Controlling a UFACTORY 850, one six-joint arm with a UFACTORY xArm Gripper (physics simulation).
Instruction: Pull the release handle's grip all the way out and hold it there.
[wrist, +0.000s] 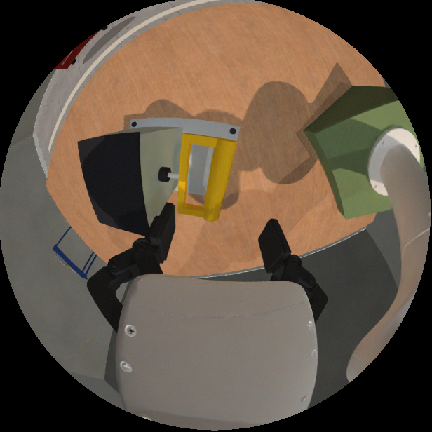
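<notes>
The release handle's yellow grip (220, 175), a rectangular frame with a thick outer bar, is near the middle of the wrist view. A short metal rod (173, 175) with a black collar (164, 174) joins it to the pale side of a black-topped housing (112, 180). A grey base plate (185, 124) with dark bolts shows along the upper side. My gripper (221, 222) is wide open and empty. Its left fingertip is near the housing's lower right corner, its right fingertip lies below and right of the grip. The grip's lower end shows between the fingertip directions; contact is not visible.
A green block (335, 160) with the arm's round white base flange (377, 170) is at the right. The wooden table (240, 50) has its near edge just beyond the fingers. A blue frame (70, 262) is at the lower left, and a red object (75, 52) at the upper left.
</notes>
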